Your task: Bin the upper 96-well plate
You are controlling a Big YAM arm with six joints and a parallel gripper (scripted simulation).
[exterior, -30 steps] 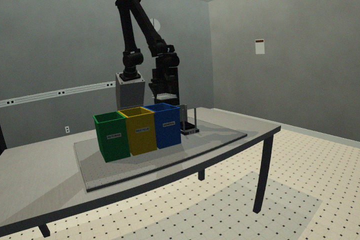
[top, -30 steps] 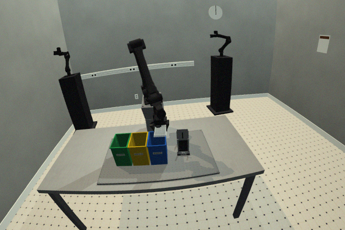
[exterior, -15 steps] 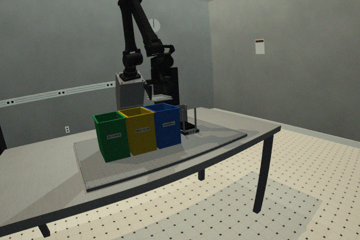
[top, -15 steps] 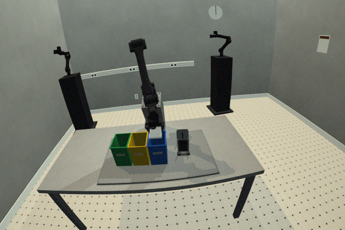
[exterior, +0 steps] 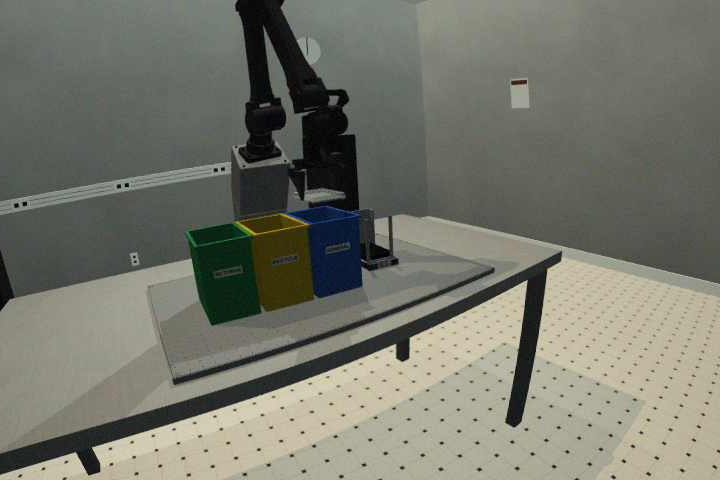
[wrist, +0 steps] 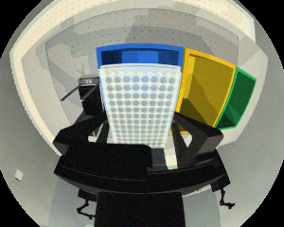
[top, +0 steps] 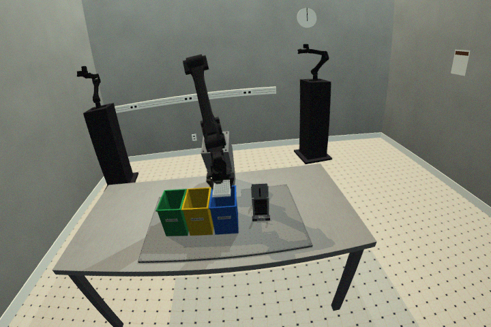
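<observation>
Right now my hand is 140 mm above the blue general bin. Round my hand: yellow bin (140 mm below, 130 mm to the right, 20 mm behind); then white 96-well plate (right at my hand); then green bin (260 mm to the right, 140 mm below, 40 mm behind).
</observation>
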